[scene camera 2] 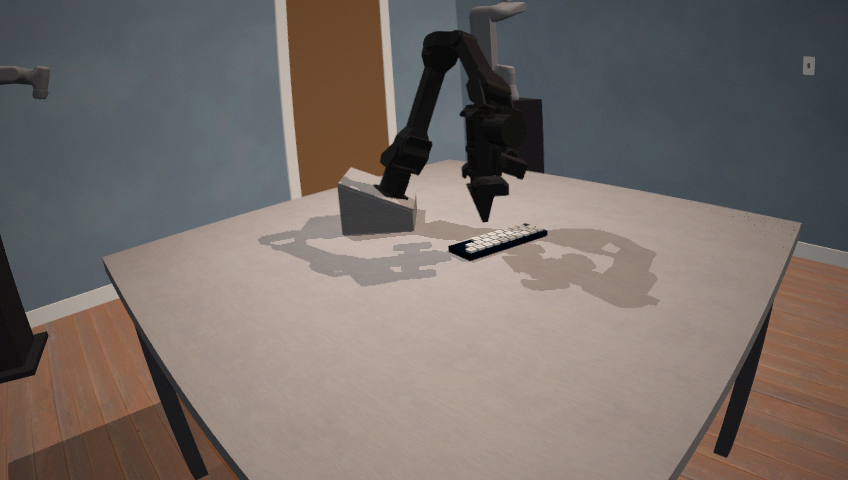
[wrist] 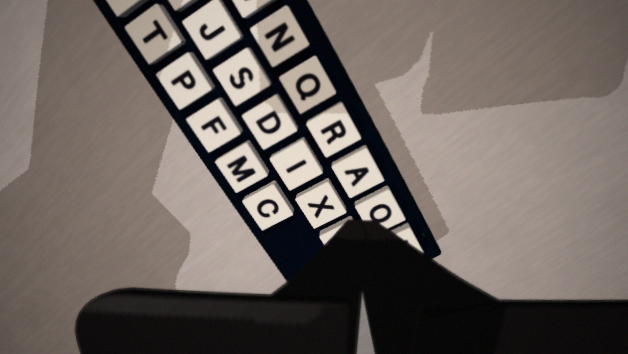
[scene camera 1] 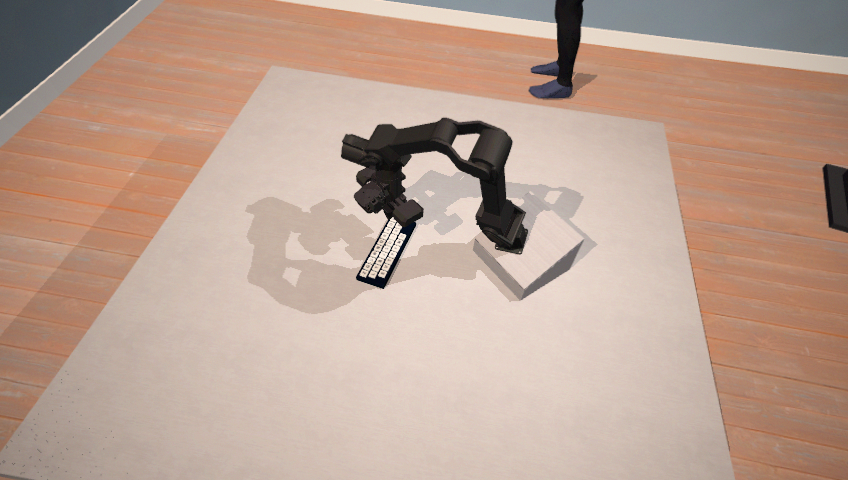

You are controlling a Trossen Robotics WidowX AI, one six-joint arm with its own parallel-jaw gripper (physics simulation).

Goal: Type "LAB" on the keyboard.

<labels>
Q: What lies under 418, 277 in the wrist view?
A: My gripper.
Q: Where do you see a key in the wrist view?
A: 357, 171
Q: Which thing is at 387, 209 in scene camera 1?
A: My gripper.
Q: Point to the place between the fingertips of my gripper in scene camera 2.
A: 484, 221
</labels>
